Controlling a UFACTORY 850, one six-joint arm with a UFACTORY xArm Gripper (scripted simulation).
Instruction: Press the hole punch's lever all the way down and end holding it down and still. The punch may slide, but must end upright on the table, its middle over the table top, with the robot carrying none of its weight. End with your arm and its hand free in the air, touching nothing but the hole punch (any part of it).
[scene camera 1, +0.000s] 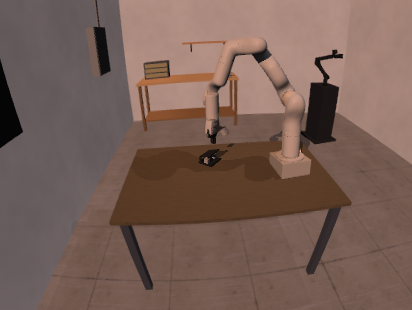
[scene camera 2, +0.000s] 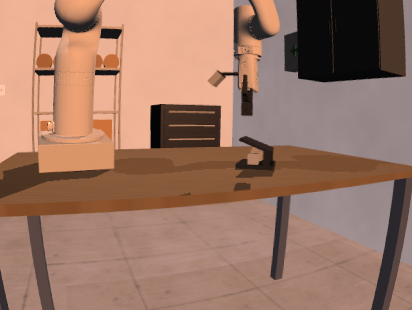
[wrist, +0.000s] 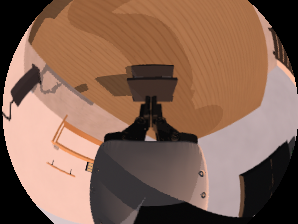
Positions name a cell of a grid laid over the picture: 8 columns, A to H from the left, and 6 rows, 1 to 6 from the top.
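Observation:
Looking at the scene, I see my gripper (scene camera 2: E3), and the wrist view gives me the gripper (wrist: E3) too. There is also a hole punch (scene camera 2: E4), and I can see the punch (wrist: D3) from the wrist as well.

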